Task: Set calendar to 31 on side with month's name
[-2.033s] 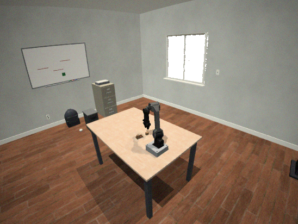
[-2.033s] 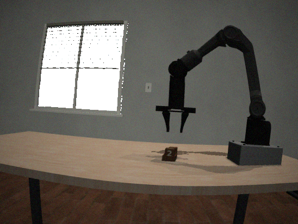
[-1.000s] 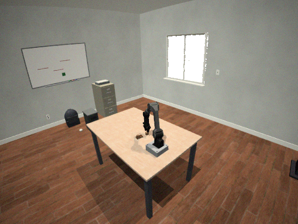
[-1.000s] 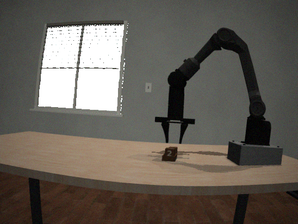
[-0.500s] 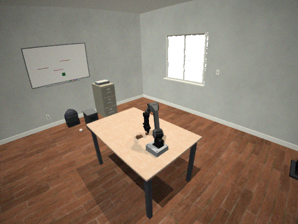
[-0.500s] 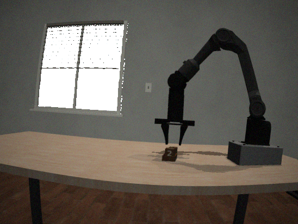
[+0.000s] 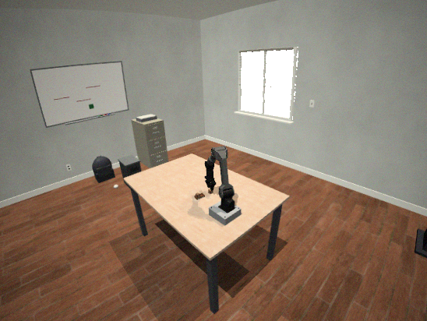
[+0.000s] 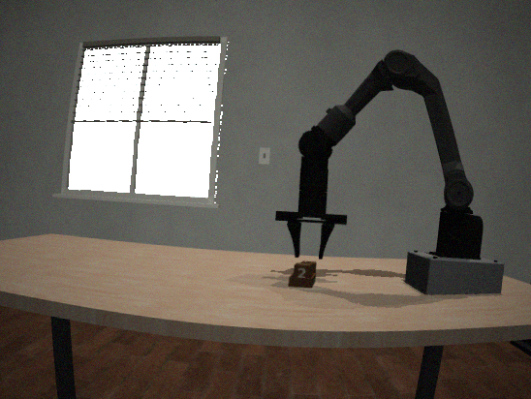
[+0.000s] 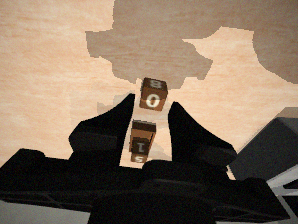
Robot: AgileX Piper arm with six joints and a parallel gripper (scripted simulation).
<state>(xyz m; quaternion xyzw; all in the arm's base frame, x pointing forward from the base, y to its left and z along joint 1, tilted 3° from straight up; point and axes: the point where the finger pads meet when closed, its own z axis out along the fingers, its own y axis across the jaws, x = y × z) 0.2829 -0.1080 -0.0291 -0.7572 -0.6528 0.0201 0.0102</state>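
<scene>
My hand is 11 cm to the right of the brown tray, 3 cm above it and 1 cm short of it.
</scene>
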